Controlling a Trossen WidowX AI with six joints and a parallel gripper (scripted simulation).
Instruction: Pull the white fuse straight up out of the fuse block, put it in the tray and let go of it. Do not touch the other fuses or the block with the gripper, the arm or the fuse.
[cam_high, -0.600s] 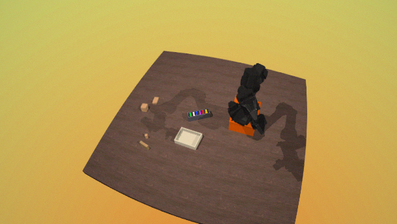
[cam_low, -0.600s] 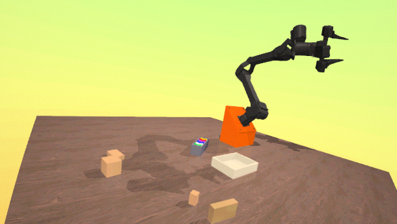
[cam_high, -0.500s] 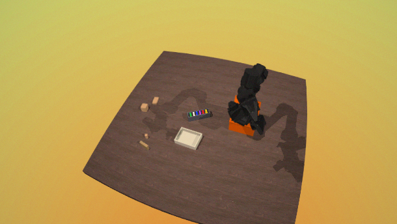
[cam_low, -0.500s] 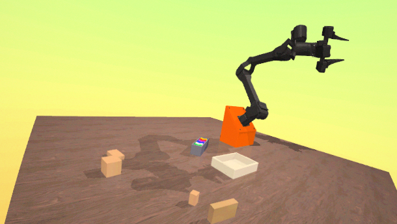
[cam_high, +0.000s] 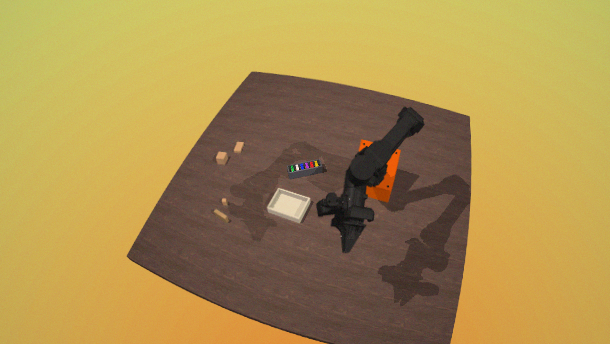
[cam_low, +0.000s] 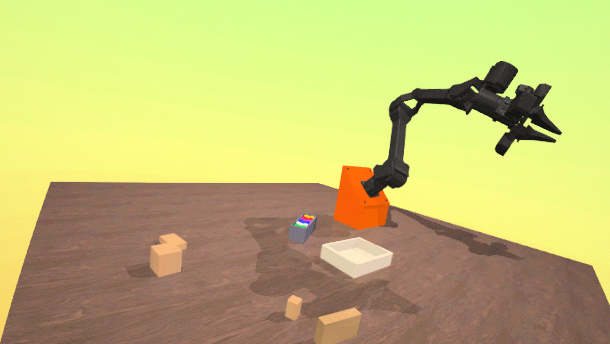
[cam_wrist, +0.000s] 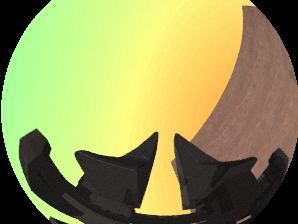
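Now: gripper tip 310 mm short of the white fuse, 470 mm to the left of it and 330 mm above it. Round my gripper tip: white tray: 290 mm ahead, 300 mm to the right, 350 mm below.
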